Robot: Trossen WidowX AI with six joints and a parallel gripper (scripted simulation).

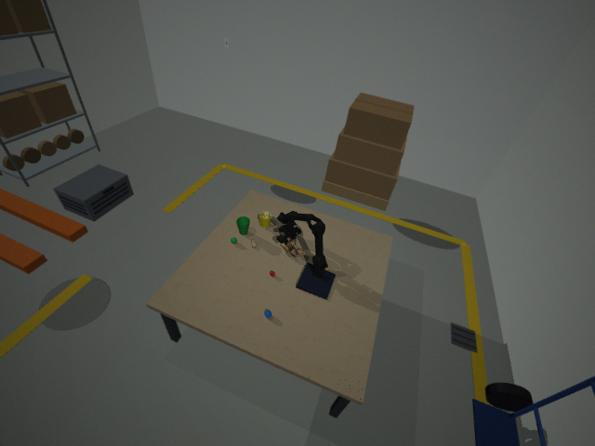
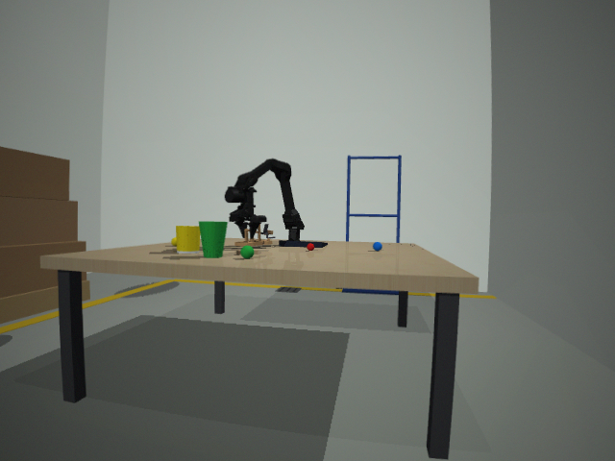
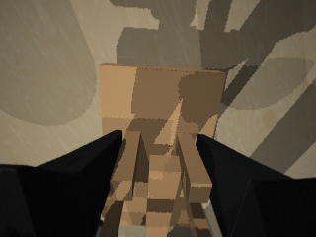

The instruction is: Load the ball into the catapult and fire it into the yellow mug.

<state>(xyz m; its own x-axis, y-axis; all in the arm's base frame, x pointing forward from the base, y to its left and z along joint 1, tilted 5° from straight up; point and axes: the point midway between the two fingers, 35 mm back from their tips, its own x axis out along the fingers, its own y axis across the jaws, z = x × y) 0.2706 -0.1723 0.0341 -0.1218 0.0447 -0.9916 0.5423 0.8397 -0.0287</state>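
The red ball is 2 cm ahead of my gripper tip, 28 cm to the left of it and 3 cm below it. Also, from my gripper tip: yellow mug 24 cm ahead, 17 cm to the right, 2 cm below; then wooden catapult 5 cm behind, 5 cm to the left, 2 cm above; then wooden block 24 cm ahead, 6 cm to the left, 4 cm below.
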